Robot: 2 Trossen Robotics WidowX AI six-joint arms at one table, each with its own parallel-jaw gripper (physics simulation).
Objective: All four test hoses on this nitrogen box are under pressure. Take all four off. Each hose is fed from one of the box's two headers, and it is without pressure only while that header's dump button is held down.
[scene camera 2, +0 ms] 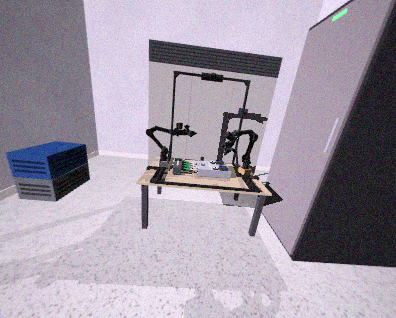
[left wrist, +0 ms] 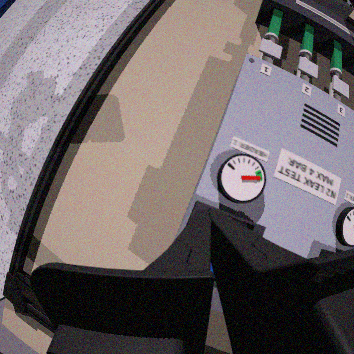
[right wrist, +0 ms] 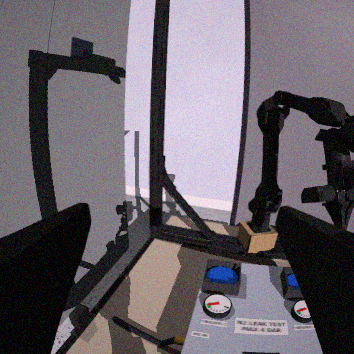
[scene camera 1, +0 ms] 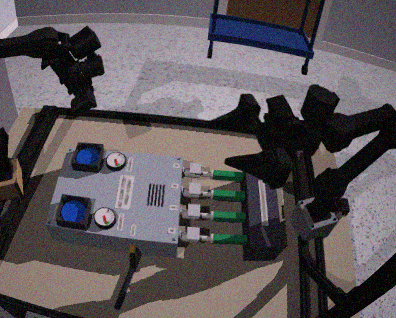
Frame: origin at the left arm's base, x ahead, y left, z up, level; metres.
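Seen in the pictures: left gripper, between the fingertips: (scene camera 2: 223, 155) (left wrist: 206, 218) (scene camera 1: 95, 106); right gripper, between the fingertips: (scene camera 2: 195, 132) (right wrist: 186, 216) (scene camera 1: 216, 141); left arm's base, origin of its link: (scene camera 2: 245, 168) (right wrist: 258, 226) (scene camera 1: 3, 173); right arm's base, origin of its link: (scene camera 2: 163, 160) (scene camera 1: 318, 211).
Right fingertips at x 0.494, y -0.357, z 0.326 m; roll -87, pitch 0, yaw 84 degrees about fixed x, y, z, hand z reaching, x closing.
Note:
Offsets run from my right fingertips to a thing's top centre. "pt": to the spot under its first point.
The grey nitrogen box (scene camera 1: 143, 195) (scene camera 2: 214, 171) (left wrist: 281, 116) (right wrist: 260, 309) lies on the table. Four green hoses (scene camera 1: 227, 175) (scene camera 1: 228, 195) (scene camera 1: 229, 216) (scene camera 1: 229, 238) sit plugged into its grey couplers @(0.081 m ahead, 0.220 m left, 0.333 m down) (scene camera 1: 195, 168). Two blue dump buttons (scene camera 1: 87, 156) (scene camera 1: 74, 212) (right wrist: 222, 274) and two gauges (scene camera 1: 115, 161) (scene camera 1: 104, 217) (left wrist: 241, 178) are at the other end. My left gripper (scene camera 1: 83, 102) (scene camera 2: 228, 148) (left wrist: 206, 218) is shut and empty, hovering over the upper button, which its fingers mostly hide. My right gripper (scene camera 1: 219, 141) (scene camera 2: 192, 134) (right wrist: 186, 216) is open and empty, above the hoses.
A dark block @(pt 0.180 m ahead, 0.003 m right, 0.330 m down) (scene camera 1: 263, 221) takes the hoses' far ends. A black tool with a brass tip @(pt 0.187 m back, 0.022 m right, 0.396 m down) (scene camera 1: 128, 277) (right wrist: 147, 333) lies beside the box. A black frame (scene camera 1: 133, 117) rims the table. A blue cart (scene camera 1: 260, 31) stands on the floor behind.

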